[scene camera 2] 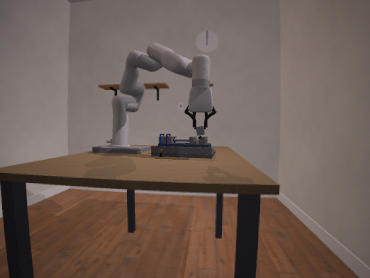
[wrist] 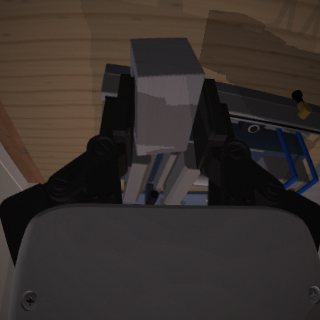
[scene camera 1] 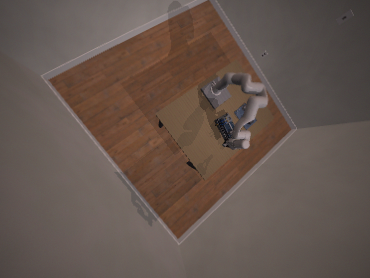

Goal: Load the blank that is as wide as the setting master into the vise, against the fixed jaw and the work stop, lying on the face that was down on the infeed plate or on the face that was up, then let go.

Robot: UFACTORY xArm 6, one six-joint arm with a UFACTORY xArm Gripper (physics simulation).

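Where they show: gripper, between the fingertips: point(scene camera 2: 199, 129) point(wrist: 164, 95) point(scene camera 1: 225, 144); arm's base, origin of its link: point(scene camera 2: 120, 146) point(scene camera 1: 215, 90).
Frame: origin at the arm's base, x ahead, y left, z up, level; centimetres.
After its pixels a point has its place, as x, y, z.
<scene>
My gripper point(scene camera 1: 228, 143) @(49.9, -32.7, 10.7) point(scene camera 2: 200, 125) @(49.9, -32.7, 10.7) point(wrist: 164, 95) @(49.9, -32.7, 10.7) is shut on a grey rectangular blank point(scene camera 2: 200, 131) @(50.1, -35.0, 9.8) point(wrist: 167, 112) @(49.7, -32.6, 11.9). The blank looks slightly tilted in scene camera 2 and is low over the right-hand end of the vise point(scene camera 1: 226, 124) @(36.6, -15.1, 3.4) point(scene camera 2: 182, 145) @(41.0, -19.0, 2.7). Whether it touches the vise cannot be told. In the wrist view, two pale upright blocks, the left block point(wrist: 137, 179) @(51.3, -16.5, 6.9) and the right block point(wrist: 182, 181) @(46.0, -16.2, 6.9), stand beyond the blank, with a small black pin point(wrist: 152, 197) @(49.3, -11.5, 6.9) between them. The blank and fingers hide part of the vise. I cannot tell the setting master or the work stop apart.
Blue bent rods point(scene camera 2: 161, 139) @(29.8, -16.6, 5.4) point(wrist: 286, 152) @(33.3, -19.7, 4.7) stand at the vise's other end. A yellow knob with a black tip point(scene camera 2: 160, 153) @(30.8, -23.3, -1.1) point(wrist: 302, 108) @(31.5, -23.4, 0.5) sticks out from the grey base point(scene camera 2: 175, 151) @(38.1, -23.2, 0.0) point(wrist: 255, 107) @(38.0, -23.2, 0.9). The blue infeed plate point(scene camera 1: 241, 110) @(36.2, 14.0, -1.7) lies beside the vise, partly under the arm.
</scene>
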